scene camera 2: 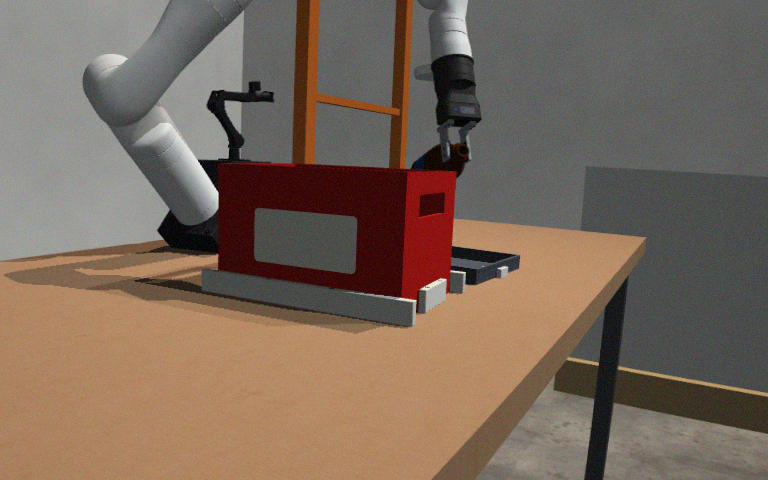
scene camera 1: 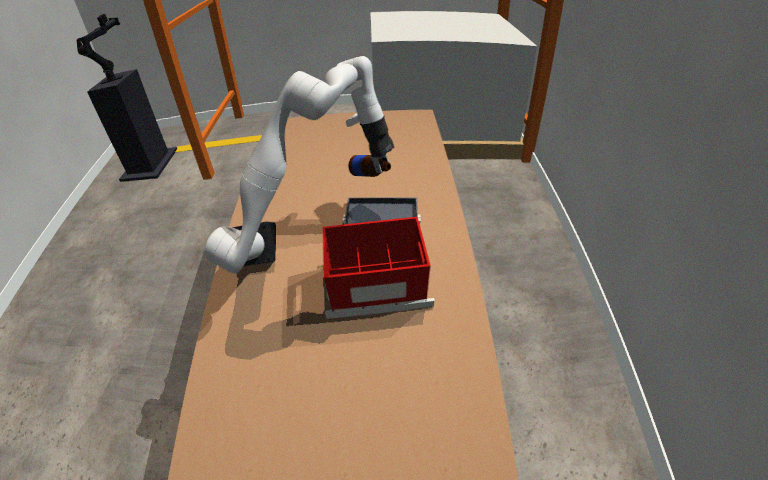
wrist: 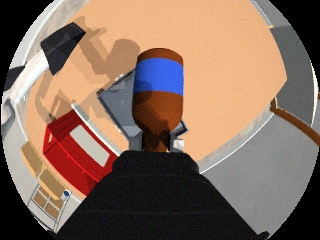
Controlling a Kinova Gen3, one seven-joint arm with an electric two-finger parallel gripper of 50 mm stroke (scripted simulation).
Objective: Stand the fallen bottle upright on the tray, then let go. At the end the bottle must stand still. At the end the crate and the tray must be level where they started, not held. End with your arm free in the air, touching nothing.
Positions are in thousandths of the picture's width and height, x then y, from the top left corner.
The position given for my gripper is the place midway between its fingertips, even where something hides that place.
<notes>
In view: my gripper (scene camera 2: 596,336), a brown bottle (scene camera 2: 563,334), a red crate (scene camera 2: 472,480) and a dark grey tray (scene camera 2: 626,553).
The red crate shows as well in scene camera 1 (scene camera 1: 514,557). The dark grey tray is seen too in the wrist view (wrist: 364,419). My gripper shows as well in scene camera 1 (scene camera 1: 499,353) and in the wrist view (wrist: 486,577).
</notes>
